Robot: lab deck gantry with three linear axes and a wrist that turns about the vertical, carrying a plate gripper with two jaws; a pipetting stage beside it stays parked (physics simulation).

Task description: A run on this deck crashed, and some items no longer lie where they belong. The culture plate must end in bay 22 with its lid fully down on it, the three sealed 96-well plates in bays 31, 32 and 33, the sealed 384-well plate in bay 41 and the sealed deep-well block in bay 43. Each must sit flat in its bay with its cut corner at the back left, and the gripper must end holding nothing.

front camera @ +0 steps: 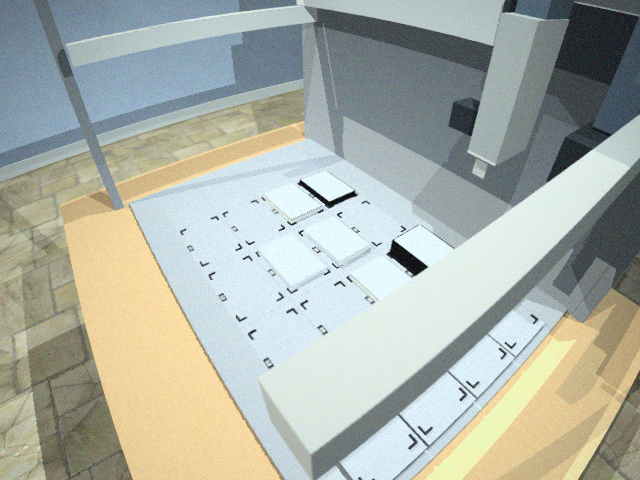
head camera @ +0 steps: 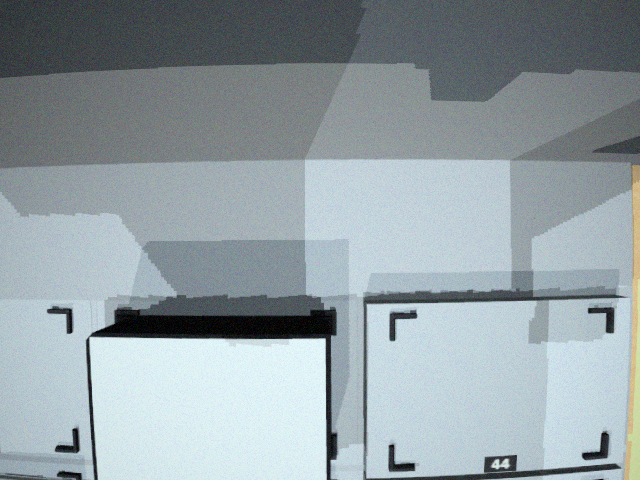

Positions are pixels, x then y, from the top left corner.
Labels:
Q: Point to a bay 42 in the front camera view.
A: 374, 225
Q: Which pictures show the clear lid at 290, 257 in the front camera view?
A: The front camera view only.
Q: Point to a black-sided 384-well plate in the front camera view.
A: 327, 188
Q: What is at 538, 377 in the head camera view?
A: A bay 44.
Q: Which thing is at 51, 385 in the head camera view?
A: A bay 42.

